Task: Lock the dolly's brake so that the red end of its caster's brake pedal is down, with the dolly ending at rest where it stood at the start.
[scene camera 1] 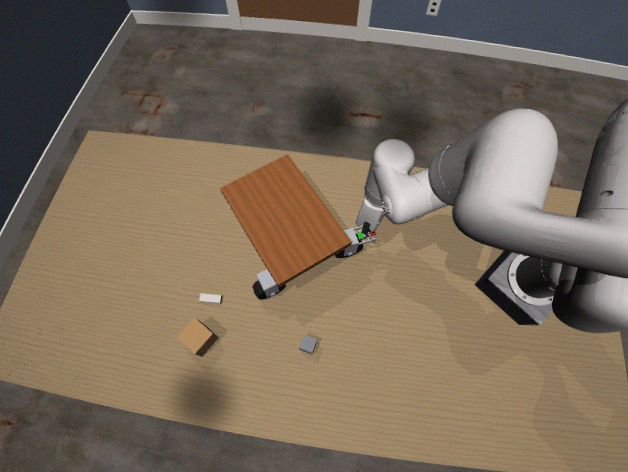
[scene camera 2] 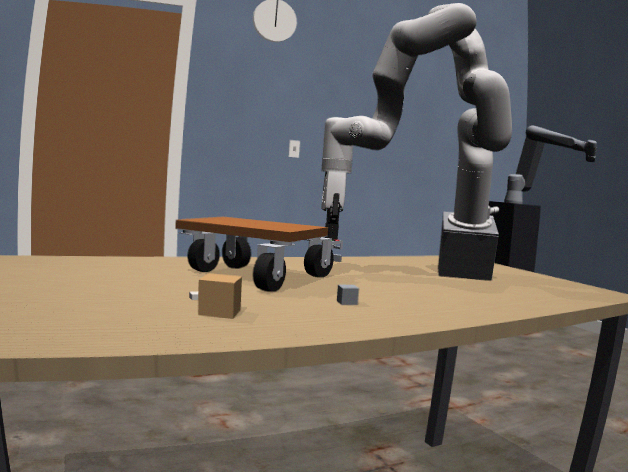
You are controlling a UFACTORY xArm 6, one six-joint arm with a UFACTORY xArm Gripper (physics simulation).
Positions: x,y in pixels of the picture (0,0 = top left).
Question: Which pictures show the dolly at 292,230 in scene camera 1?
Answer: Scene camera 1 and scene camera 2: all of them.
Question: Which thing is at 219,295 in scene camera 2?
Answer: An orange-brown block.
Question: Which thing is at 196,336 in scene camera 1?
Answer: An orange-brown block.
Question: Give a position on a dolly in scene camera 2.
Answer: At 269,271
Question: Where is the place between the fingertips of my gripper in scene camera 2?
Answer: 330,239
